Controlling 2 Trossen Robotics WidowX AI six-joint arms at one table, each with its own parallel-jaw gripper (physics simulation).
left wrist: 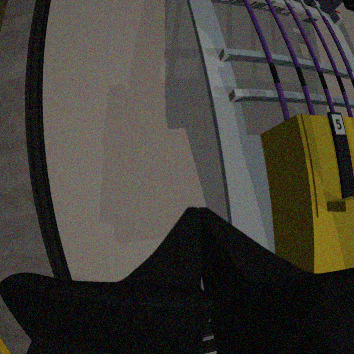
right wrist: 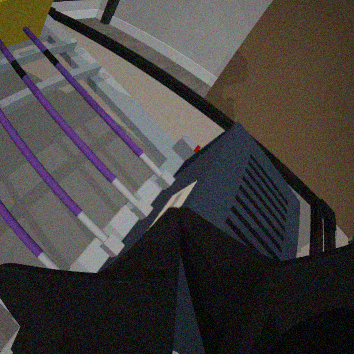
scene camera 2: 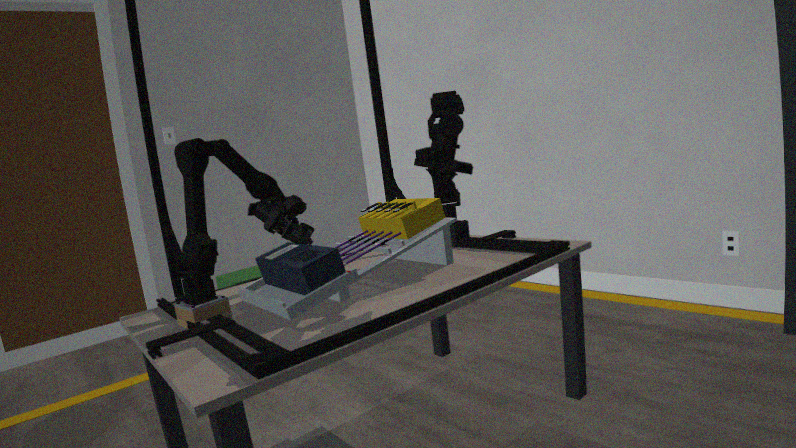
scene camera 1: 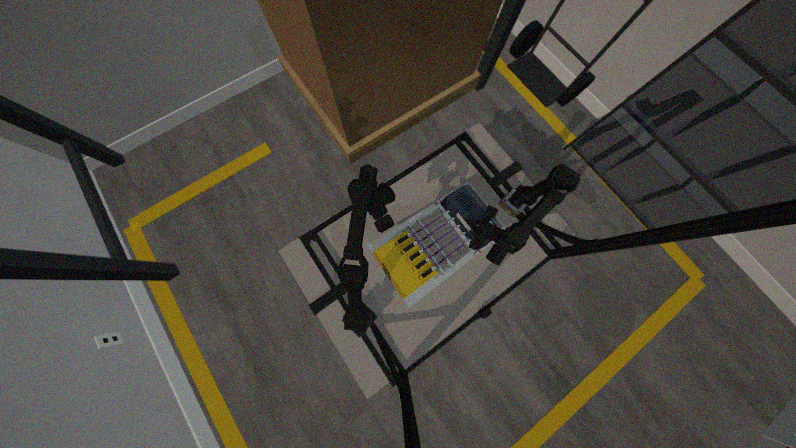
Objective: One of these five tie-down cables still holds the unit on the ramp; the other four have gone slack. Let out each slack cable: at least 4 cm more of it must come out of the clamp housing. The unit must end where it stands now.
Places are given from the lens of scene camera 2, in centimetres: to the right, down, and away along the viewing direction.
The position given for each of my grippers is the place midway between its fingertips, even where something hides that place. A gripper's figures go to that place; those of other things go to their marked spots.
my left gripper (scene camera 2: 437, 196): 10, -7, 128
my right gripper (scene camera 2: 311, 242): -23, 5, 127
grey ramp (scene camera 2: 433, 245): 11, 6, 145
